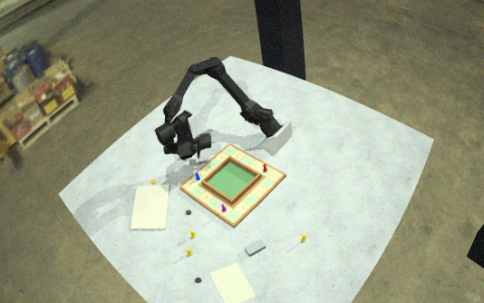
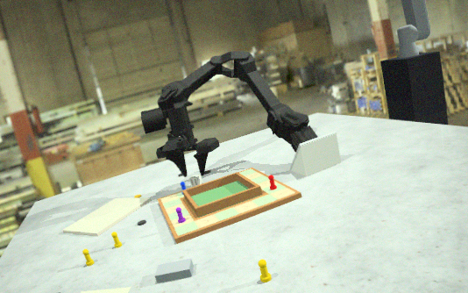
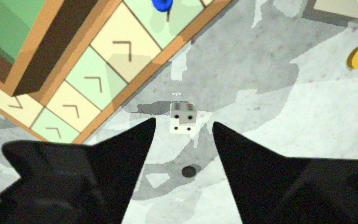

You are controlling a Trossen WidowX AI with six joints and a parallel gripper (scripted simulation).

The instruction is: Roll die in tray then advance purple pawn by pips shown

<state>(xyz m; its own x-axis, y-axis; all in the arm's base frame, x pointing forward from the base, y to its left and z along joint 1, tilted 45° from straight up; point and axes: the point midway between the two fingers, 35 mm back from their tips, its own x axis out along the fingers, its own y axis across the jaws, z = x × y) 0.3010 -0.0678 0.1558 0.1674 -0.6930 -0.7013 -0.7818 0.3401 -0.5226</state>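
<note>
My gripper tip is now 1 cm above the white die. The rest, counted from my gripper tip: blue pawn 9 cm to the left, 4 cm ahead; then yellow disc 18 cm ahead, 5 cm to the right, 2 cm below; then green tray 19 cm to the left, 4 cm behind, 2 cm below.
</note>
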